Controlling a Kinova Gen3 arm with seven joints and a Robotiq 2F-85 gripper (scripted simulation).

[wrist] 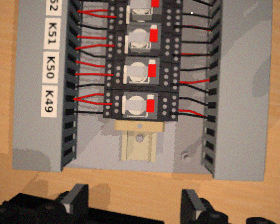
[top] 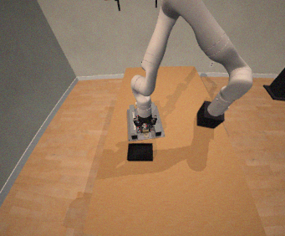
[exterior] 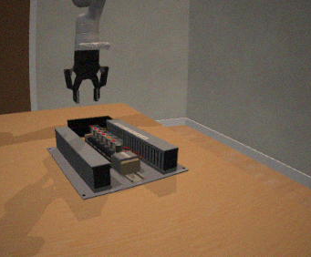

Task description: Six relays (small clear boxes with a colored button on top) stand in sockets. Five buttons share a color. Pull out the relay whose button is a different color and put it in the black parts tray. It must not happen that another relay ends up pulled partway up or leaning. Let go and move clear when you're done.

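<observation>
My hand is 5 cm short of the relay, 16 cm to the left of it and 9 cm above it. The rest, counted from my hand: black parts tray 2 cm ahead, 12 cm to the left, 13 cm below.
</observation>
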